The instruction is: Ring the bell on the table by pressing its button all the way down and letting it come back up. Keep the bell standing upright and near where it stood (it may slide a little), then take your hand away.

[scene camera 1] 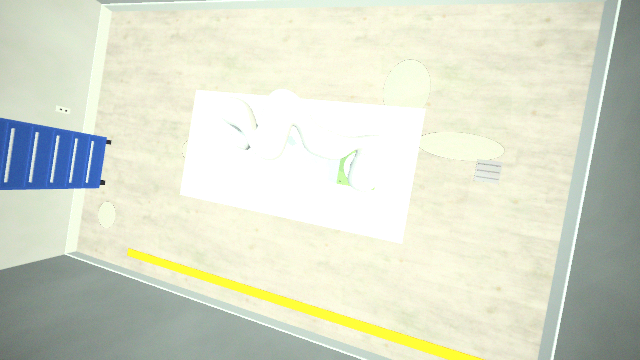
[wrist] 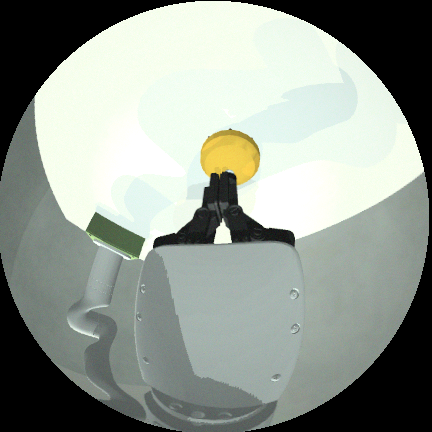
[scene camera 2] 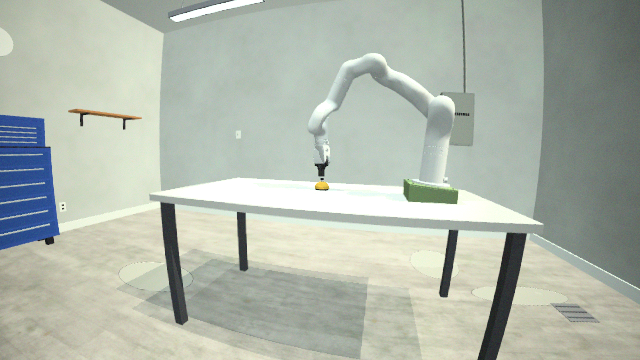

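Observation:
The bell (scene camera 2: 322, 186) (wrist: 230, 152), a yellow dome with a dark button (scene camera 2: 322, 179) on top, stands upright on the white table (scene camera 1: 235, 185) (scene camera 2: 240, 197) (wrist: 95, 110). My gripper (scene camera 2: 321, 175) (wrist: 221, 182) is shut and empty, pointing down right over the button. In scene camera 2 the fingertips are at the button's top; whether they touch it is too small to tell. In the wrist view the fingertips cover most of the button, at the near side of the dome. The bell does not show in scene camera 1, where the arm blocks the view.
The white arm (scene camera 2: 405, 86) rises from a green base block (scene camera 1: 342, 177) (scene camera 2: 431, 193) (wrist: 116, 234) on the right part of the table in scene camera 2. A blue drawer cabinet (scene camera 1: 47, 157) (scene camera 2: 22, 187) stands on the floor beyond the table, away from the bell.

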